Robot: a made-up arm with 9 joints. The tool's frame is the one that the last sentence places. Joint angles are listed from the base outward.
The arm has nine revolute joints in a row. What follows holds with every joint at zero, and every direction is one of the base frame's. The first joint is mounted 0.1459 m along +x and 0.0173 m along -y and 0.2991 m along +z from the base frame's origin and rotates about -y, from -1.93 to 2.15 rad. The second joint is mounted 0.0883 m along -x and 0.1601 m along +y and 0.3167 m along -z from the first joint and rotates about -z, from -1.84 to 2 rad. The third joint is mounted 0.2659 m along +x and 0.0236 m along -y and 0.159 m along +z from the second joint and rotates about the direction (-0.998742, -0.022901, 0.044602), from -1.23 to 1.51 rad. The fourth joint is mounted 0.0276 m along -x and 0.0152 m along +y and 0.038 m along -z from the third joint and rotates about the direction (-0.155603, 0.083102, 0.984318), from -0.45 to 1.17 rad. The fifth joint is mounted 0.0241 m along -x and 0.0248 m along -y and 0.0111 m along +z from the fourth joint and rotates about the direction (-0.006, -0.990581, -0.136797), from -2.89 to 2.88 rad. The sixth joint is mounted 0.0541 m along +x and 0.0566 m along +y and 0.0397 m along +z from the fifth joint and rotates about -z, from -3.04 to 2.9 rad. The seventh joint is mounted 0.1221 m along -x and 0.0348 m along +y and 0.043 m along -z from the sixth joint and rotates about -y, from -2.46 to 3.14 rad. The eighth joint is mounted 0.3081 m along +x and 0.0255 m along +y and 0.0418 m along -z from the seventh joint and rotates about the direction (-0.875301, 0.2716, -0.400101), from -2.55 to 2.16 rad. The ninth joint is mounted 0.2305 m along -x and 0.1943 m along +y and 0.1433 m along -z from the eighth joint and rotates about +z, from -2.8 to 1.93 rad. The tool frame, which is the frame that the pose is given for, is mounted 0.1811 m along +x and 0.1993 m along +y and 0.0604 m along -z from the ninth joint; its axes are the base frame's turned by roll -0.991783, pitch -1.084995 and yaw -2.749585 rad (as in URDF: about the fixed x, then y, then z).
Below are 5 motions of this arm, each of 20 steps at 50 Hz.
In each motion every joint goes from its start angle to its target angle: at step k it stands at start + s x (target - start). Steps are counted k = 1, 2, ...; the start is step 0. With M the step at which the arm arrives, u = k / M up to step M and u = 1 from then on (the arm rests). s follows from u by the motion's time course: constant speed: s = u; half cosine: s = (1 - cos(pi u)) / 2; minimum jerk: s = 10 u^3 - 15 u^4 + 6 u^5.
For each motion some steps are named. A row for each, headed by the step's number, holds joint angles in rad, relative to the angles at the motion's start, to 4 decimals.
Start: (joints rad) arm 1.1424 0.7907 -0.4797 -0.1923 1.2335 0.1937 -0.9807 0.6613 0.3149
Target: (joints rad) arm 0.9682 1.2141 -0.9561 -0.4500 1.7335 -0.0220 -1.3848 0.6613 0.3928
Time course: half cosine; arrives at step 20
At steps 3, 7, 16, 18, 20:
3: -0.0095 0.0231 -0.0260 -0.0140 0.0272 -0.0118 -0.0220 0.0000 0.0042
7: -0.0476 0.1156 -0.1301 -0.0704 0.1365 -0.0589 -0.1103 0.0000 0.0213
16: -0.1576 0.3830 -0.4309 -0.2331 0.4523 -0.1951 -0.3655 0.0000 0.0705
18: -0.1699 0.4130 -0.4647 -0.2514 0.4878 -0.2104 -0.3942 0.0000 0.0760
20: -0.1742 0.4234 -0.4764 -0.2577 0.5000 -0.2157 -0.4041 0.0000 0.0779

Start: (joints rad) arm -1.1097 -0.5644 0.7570 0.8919 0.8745 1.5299 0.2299 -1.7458 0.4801
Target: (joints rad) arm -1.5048 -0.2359 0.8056 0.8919 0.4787 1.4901 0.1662 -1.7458 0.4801
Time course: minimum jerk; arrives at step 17
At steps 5, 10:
5: -0.0614 0.0510 0.0076 0.0000 -0.0615 -0.0062 -0.0099 0.0000 0.0000
10: -0.2616 0.2175 0.0322 0.0000 -0.2620 -0.0263 -0.0422 0.0000 0.0000

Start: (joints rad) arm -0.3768 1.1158 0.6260 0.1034 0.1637 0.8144 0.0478 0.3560 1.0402
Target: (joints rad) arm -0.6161 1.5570 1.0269 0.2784 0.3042 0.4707 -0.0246 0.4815 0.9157
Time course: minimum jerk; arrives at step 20
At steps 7, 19, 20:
7: -0.0563 0.1038 0.0943 0.0412 0.0330 -0.0808 -0.0170 0.0295 -0.0293
19: -0.2390 0.4407 0.4004 0.1748 0.1403 -0.3433 -0.0723 0.1254 -0.1244
20: -0.2393 0.4412 0.4009 0.1750 0.1405 -0.3437 -0.0724 0.1255 -0.1245

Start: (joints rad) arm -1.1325 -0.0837 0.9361 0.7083 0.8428 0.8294 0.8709 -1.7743 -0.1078
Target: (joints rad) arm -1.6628 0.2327 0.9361 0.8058 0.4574 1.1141 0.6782 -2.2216 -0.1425
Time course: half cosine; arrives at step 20
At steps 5, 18, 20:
5: -0.0777 0.0463 0.0000 0.0143 -0.0564 0.0417 -0.0282 -0.0655 -0.0051
18: -0.5173 0.3087 0.0000 0.0951 -0.3760 0.2777 -0.1880 -0.4364 -0.0339
20: -0.5303 0.3164 0.0000 0.0975 -0.3854 0.2847 -0.1927 -0.4473 -0.0347

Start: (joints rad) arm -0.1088 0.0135 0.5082 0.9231 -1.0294 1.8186 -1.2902 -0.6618 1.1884
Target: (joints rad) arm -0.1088 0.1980 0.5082 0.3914 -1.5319 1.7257 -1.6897 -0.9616 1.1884
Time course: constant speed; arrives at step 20
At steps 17, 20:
17: 0.0000 0.1568 0.0000 -0.4519 -0.4271 -0.0790 -0.3396 -0.2548 0.0000
20: 0.0000 0.1845 0.0000 -0.5317 -0.5025 -0.0929 -0.3995 -0.2998 0.0000

